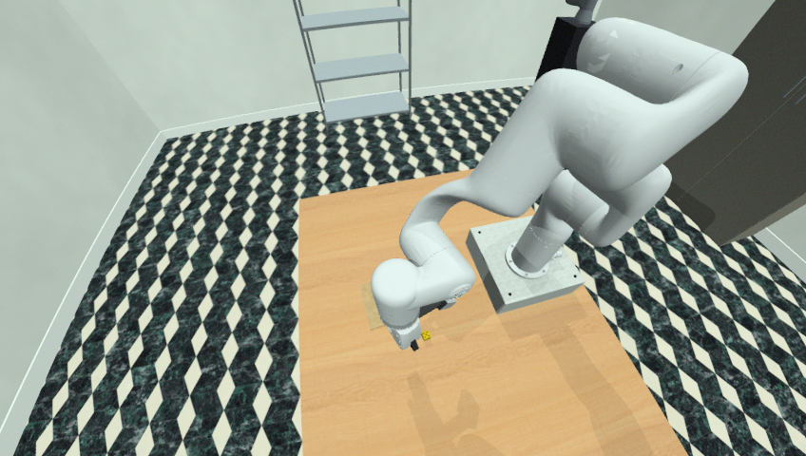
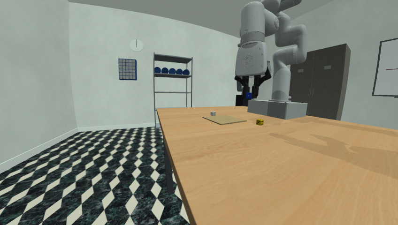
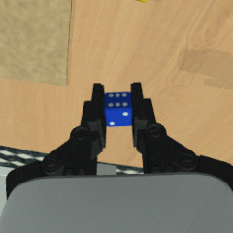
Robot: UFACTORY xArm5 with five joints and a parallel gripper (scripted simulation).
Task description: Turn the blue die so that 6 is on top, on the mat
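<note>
My hand is 130 mm to the left of the tan mat, 120 mm above it and 20 mm short of it. Round my hand: yellow die 110 mm below, 70 mm behind; blue die 10 mm below; white die 220 mm to the right, 110 mm below, 20 mm ahead.
</note>
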